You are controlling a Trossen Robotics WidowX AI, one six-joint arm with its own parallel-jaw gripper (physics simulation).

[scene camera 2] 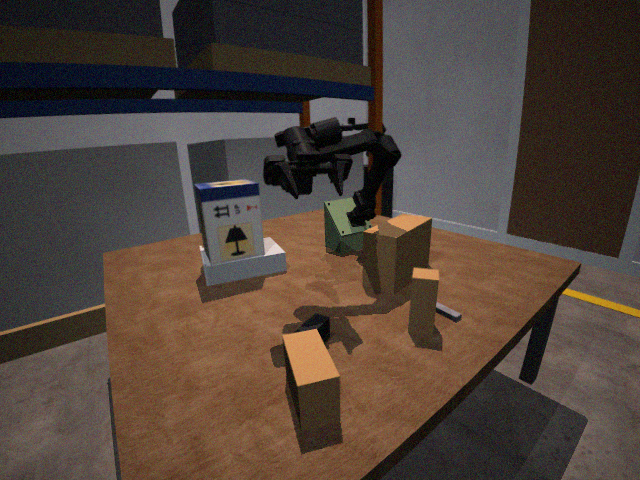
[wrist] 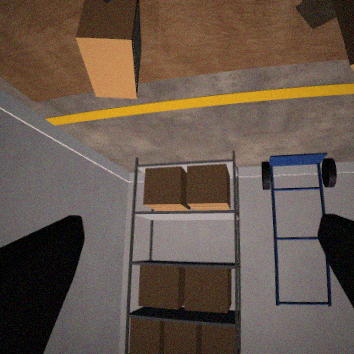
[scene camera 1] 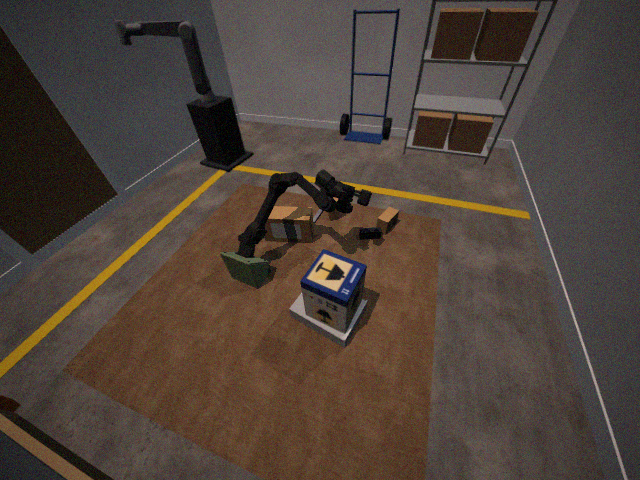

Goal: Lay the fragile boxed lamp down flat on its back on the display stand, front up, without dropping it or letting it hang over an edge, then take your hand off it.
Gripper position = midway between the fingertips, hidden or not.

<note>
My gripper (scene camera 2: pixel 319 195) is open, holding nothing. Further things: a stand (scene camera 1: pixel 297 310).
My gripper is seen too in the wrist view (wrist: pixel 203 226).
</note>
